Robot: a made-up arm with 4 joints. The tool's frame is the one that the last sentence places.
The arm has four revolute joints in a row. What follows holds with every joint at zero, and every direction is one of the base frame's. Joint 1 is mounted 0.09 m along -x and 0.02 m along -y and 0.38 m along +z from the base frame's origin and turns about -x. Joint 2 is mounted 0.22 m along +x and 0.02 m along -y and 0.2 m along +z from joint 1 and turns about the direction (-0.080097, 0.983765, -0.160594). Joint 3 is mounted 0.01 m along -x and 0.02 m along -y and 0.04 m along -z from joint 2 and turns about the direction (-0.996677, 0.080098, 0.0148). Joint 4 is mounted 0.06 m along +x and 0.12 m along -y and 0.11 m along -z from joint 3 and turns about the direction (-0.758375, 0.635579, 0.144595). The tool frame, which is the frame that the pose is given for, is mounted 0.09 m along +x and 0.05 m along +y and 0.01 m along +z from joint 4; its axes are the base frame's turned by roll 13.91, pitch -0.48 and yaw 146.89 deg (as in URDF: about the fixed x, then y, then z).
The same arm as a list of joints. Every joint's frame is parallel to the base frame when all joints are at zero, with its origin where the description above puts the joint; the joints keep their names.
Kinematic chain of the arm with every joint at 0, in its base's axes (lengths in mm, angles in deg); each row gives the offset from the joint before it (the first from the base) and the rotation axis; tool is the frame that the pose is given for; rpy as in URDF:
joint 1: xyz -90 -20 380 axis -x
joint 2: xyz 220 -20 200 axis -0.080097 0.983765 -0.160594
joint 3: xyz -10 -20 -40 axis -0.996677 0.080098 0.0148
joint 4: xyz 60 -120 -110 axis -0.758375 0.635579 0.144595
tool: xyz 90 50 10 rpy 13.91 -0.48 146.89

